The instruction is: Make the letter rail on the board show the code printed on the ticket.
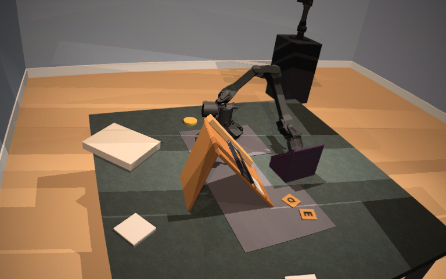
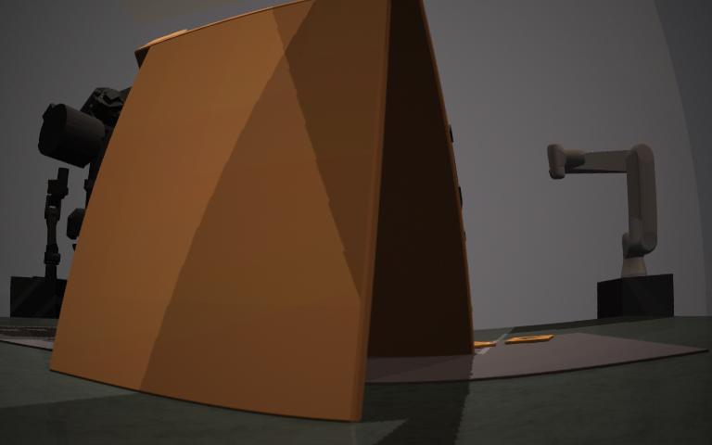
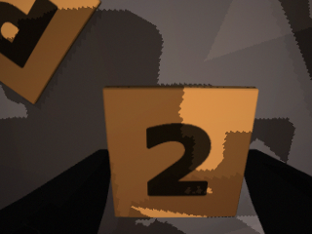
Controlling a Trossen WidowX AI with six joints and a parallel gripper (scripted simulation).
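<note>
Right now my gripper tip is 32 cm to the right of the white ticket, 5 cm below it and 3 cm short of it. Round my gripper tip: orange tile marked 2: right at my gripper tip; cream box: 41 cm ahead, 17 cm to the right, 1 cm below; grey mat: 18 cm to the left, 7 cm behind, 3 cm below.
</note>
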